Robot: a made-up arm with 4 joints.
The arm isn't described. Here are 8 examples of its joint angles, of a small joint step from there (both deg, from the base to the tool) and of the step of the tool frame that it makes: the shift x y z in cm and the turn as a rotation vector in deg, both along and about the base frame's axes.
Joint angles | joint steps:
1: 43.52 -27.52 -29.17 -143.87 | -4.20 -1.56 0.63 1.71
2: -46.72 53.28 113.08 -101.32 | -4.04 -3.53 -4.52 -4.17
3: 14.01 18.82 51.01 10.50 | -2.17 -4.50 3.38 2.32
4: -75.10 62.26 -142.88 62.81 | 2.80 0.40 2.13 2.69
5: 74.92 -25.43 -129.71 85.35 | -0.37 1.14 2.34 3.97
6: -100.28 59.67 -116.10 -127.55 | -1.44 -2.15 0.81 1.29
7: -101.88 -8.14 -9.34 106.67 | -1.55 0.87 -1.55 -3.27
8: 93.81 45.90 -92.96 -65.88 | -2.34 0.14 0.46 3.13
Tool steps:
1: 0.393 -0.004 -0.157 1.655 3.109 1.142
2: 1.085 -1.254 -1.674 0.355 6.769 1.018
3: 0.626 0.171 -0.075 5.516 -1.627 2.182
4: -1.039 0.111 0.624 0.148 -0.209 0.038
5: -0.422 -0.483 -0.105 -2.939 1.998 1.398
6: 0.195 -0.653 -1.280 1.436 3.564 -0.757
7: 0.351 -0.317 0.584 1.300 3.763 0.058
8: -0.067 -0.226 0.576 1.947 4.220 -1.524
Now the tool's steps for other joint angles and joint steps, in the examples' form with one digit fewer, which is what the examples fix.
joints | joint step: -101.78 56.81 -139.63 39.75 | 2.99 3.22 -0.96 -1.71
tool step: -1.28 0.91 0.78 -2.08 -6.25 1.58
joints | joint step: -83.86 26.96 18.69 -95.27 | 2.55 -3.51 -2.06 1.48
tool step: -1.17 -0.37 0.57 -2.63 -0.44 -1.99
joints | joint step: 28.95 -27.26 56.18 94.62 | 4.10 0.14 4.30 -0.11
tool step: -0.31 0.44 1.59 -1.37 -7.52 0.87
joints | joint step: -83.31 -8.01 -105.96 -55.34 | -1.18 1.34 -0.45 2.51
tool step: 0.14 0.36 0.10 1.92 0.88 3.22
